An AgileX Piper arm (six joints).
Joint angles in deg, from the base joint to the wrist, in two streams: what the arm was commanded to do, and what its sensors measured. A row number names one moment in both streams.
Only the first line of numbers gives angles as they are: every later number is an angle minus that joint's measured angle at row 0.
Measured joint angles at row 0:
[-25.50, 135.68, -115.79, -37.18, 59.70, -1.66]
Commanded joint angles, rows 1 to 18:
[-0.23, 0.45, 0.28, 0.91, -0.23, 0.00]
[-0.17, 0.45, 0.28, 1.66, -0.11, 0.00]
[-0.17, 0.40, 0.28, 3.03, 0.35, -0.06]
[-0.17, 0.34, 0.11, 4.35, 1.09, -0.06]
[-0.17, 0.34, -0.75, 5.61, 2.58, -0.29]
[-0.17, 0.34, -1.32, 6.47, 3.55, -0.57]
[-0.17, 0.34, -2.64, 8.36, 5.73, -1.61]
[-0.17, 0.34, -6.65, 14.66, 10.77, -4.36]
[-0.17, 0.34, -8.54, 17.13, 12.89, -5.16]
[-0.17, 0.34, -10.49, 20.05, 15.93, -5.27]
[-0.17, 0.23, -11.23, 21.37, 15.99, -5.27]
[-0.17, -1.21, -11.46, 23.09, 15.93, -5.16]
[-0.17, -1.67, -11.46, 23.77, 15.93, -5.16]
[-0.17, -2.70, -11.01, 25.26, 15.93, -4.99]
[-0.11, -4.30, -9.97, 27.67, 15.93, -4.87]
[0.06, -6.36, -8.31, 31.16, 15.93, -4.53]
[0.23, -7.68, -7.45, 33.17, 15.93, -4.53]
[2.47, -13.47, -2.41, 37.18, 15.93, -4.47]
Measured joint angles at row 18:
[0.81, -9.29, -5.45, 34.20, 9.74, -4.70]
